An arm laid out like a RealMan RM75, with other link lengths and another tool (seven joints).
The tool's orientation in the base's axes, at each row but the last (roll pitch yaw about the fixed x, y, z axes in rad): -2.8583, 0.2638, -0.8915; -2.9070, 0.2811, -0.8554; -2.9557, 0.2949, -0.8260; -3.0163, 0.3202, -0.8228; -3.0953, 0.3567, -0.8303; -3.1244, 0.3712, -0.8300; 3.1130, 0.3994, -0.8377; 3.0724, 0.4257, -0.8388
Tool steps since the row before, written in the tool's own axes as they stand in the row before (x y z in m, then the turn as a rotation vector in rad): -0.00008, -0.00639, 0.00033, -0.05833, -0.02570, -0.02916; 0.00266, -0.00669, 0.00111, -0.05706, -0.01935, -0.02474; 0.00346, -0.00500, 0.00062, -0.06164, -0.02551, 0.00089; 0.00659, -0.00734, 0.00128, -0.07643, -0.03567, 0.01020; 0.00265, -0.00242, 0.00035, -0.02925, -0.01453, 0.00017; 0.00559, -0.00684, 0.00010, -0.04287, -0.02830, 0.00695; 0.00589, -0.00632, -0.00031, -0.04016, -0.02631, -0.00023; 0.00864, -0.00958, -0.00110, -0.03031, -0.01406, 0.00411
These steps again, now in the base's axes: 0.00504, 0.00367, 0.00144, -0.01676, 0.04706, 0.04917; 0.00687, 0.00241, -0.00028, -0.02090, 0.04397, 0.04327; 0.00600, 0.00091, -0.00070, -0.02067, 0.05965, 0.02159; 0.00963, 0.00056, -0.00241, -0.02368, 0.07942, 0.01868; 0.00342, -0.00013, -0.00115, -0.00765, 0.02990, 0.01068; 0.00857, 0.00077, -0.00201, -0.00757, 0.05039, 0.00953; 0.00837, 0.00016, -0.00217, -0.00535, 0.04525, 0.01514; 0.01254, 0.00045, -0.00317, -0.00963, 0.03128, 0.00790
